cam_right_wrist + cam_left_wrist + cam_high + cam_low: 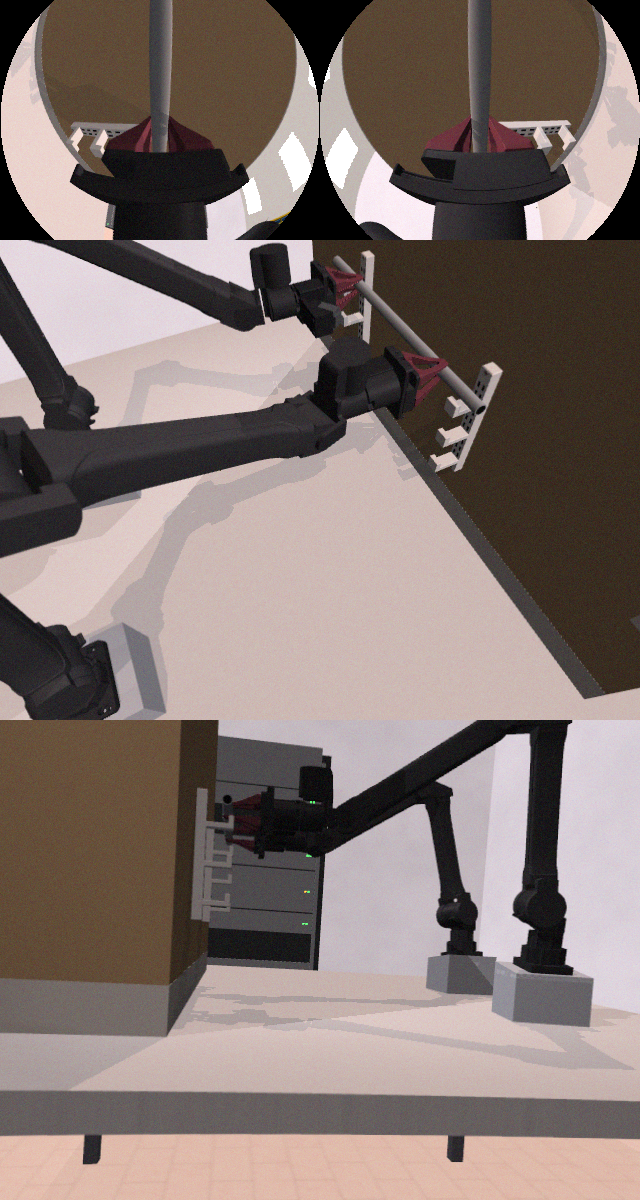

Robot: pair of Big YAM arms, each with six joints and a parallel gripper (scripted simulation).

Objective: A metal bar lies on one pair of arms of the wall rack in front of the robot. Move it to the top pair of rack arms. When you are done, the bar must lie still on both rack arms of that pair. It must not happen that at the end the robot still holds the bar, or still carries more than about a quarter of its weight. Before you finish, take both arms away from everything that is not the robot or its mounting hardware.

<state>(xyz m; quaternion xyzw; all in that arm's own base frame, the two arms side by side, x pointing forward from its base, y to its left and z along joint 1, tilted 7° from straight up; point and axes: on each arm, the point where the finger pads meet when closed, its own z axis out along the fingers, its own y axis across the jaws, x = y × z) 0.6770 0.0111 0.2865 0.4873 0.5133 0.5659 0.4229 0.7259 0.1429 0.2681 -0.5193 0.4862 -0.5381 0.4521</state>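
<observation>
The grey metal bar lies 150 mm to the left of my right hand and 10 mm behind it. Round my right hand: brown wall (200 mm ahead, 120 mm to the left, 60 mm above).
Right now my left hand is 1 cm short of the grey metal bar and 15 cm to the left of it. The rest, counted from my left hand: brown wall 22 cm ahead, 18 cm to the right, 6 cm above.
</observation>
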